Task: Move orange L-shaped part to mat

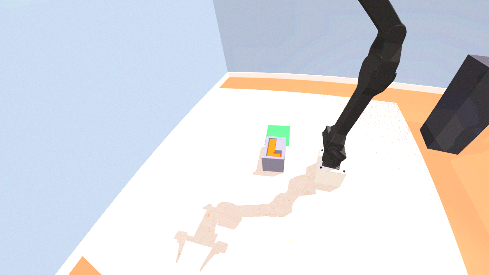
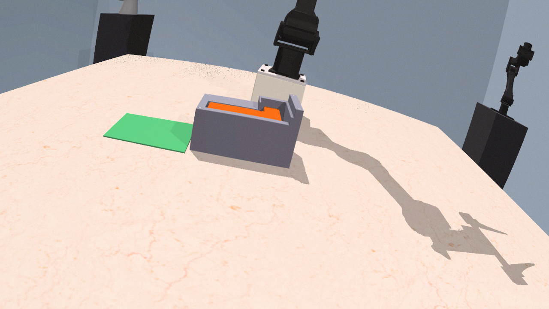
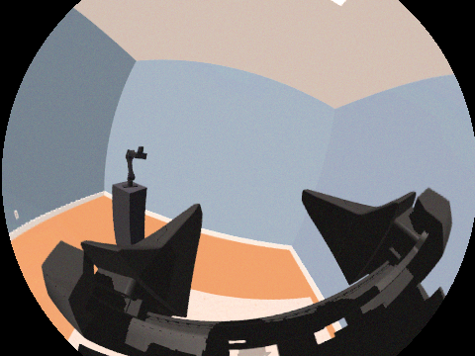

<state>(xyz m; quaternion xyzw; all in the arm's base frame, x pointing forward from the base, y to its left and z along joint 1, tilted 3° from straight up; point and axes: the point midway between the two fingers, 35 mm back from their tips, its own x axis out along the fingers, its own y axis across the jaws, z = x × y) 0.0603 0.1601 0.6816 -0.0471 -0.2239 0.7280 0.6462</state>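
Right now my gripper tip is 17 cm short of the orange L-shaped part, 23 cm to the left of it and 72 cm above it. The rest, counted from my gripper tip: green mat: 21 cm ahead, 40 cm to the right, 79 cm below.
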